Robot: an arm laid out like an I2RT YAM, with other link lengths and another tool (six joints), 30 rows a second.
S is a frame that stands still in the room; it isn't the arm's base.
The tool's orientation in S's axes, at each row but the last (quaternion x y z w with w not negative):
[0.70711 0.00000 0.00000 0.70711]
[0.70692 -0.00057 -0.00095 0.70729]
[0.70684 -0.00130 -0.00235 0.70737]
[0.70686 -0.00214 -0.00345 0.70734]
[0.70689 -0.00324 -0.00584 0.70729]
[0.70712 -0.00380 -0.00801 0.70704]
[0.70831 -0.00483 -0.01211 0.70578]
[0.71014 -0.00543 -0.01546 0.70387]
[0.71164 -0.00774 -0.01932 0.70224]
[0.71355 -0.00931 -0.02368 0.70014]
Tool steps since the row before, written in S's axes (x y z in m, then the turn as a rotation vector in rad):
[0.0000 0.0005 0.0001 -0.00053 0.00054 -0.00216]
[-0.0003 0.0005 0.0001 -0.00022 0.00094 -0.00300]
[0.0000 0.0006 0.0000 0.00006 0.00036 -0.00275]
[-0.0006 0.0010 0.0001 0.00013 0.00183 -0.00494]
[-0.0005 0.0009 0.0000 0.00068 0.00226 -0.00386]
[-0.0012 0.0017 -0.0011 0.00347 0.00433 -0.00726]
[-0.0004 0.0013 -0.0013 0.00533 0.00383 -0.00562]
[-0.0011 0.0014 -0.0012 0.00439 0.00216 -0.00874]
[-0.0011 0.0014 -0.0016 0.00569 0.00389 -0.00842]
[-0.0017 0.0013 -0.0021 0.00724 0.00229 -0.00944]
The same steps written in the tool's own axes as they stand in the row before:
[0.0000 0.0001 -0.0005 -0.00053 -0.00216 -0.00054]
[-0.0003 0.0001 -0.0005 -0.00022 -0.00300 -0.00094]
[0.0000 0.0000 -0.0006 0.00006 -0.00275 -0.00036]
[-0.0006 0.0001 -0.0010 0.00012 -0.00494 -0.00183]
[-0.0005 0.0000 -0.0009 0.00067 -0.00386 -0.00227]
[-0.0012 -0.0011 -0.0017 0.00344 -0.00724 -0.00439]
[-0.0004 -0.0013 -0.0013 0.00529 -0.00558 -0.00394]
[-0.0011 -0.0012 -0.0014 0.00445 -0.00870 -0.00221]
[-0.0011 -0.0016 -0.0013 0.00568 -0.00838 -0.00400]
[-0.0017 -0.0022 -0.0012 0.00732 -0.00934 -0.00245]

